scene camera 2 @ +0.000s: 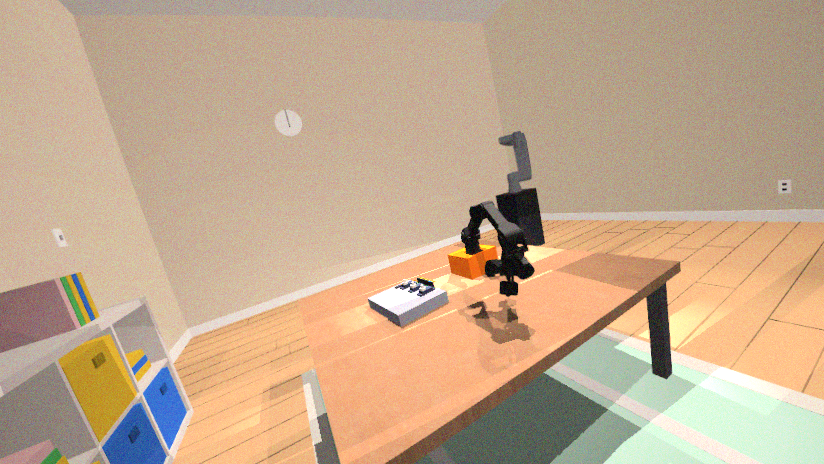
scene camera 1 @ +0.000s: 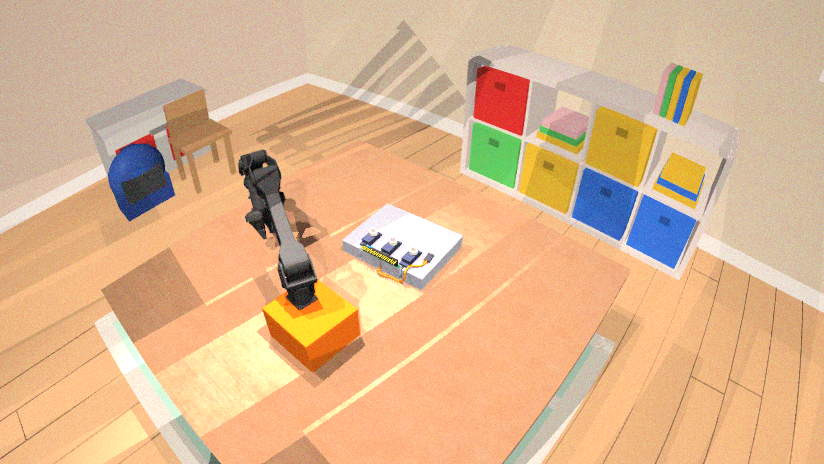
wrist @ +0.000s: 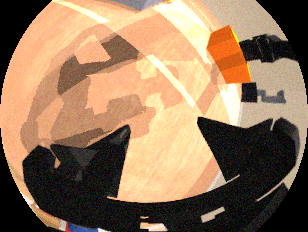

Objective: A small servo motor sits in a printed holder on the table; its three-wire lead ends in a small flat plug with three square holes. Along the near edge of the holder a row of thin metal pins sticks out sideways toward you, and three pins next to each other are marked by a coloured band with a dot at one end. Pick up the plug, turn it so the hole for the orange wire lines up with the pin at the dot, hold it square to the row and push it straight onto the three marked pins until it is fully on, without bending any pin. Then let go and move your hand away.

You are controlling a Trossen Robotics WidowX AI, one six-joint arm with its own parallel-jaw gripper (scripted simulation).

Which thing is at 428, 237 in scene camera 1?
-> A grey printed holder.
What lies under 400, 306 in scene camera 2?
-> A grey printed holder.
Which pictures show my gripper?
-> Scene camera 2, scene camera 1 and the wrist view: all of them.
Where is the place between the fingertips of my gripper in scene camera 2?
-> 507, 287
